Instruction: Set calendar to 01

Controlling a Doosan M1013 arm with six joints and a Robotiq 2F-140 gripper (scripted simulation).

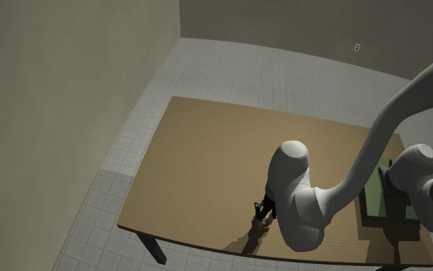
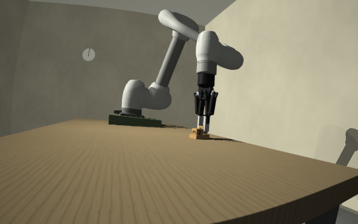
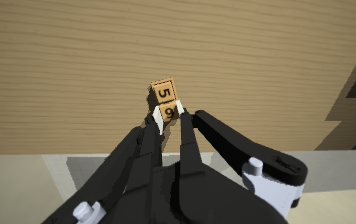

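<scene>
The wooden tray is 2 cm to the right of my hand and 5 cm below it.
</scene>
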